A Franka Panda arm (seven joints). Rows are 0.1 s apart.
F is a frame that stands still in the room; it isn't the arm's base.
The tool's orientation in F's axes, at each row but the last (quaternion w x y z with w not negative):
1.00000 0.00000 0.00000 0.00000
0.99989 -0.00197 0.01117 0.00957
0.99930 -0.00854 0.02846 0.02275
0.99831 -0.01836 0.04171 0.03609
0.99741 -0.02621 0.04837 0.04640
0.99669 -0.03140 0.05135 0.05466
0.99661 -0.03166 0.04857 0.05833
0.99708 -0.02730 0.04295 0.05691
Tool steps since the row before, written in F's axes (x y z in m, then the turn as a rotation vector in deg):
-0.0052 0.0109 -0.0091 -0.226 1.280 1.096
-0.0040 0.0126 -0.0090 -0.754 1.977 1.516
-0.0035 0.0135 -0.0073 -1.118 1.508 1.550
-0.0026 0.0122 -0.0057 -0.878 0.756 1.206
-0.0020 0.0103 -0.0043 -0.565 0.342 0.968
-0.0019 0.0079 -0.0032 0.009 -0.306 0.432
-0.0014 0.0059 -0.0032 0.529 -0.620 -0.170
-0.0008 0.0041 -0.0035 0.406 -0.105 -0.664
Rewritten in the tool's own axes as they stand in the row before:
-0.0052 0.0109 -0.0091 -0.226 1.280 1.096
-0.0036 0.0127 -0.0090 -0.750 1.985 1.507
-0.0025 0.0138 -0.0072 -1.136 1.533 1.512
-0.0012 0.0125 -0.0054 -0.921 0.778 1.159
-0.0006 0.0106 -0.0039 -0.625 0.348 0.928
-0.0007 0.0082 -0.0028 -0.069 -0.329 0.409
-0.0004 0.0062 -0.0029 0.470 -0.668 -0.162
0.0000 0.0043 -0.0033 0.449 -0.118 -0.633

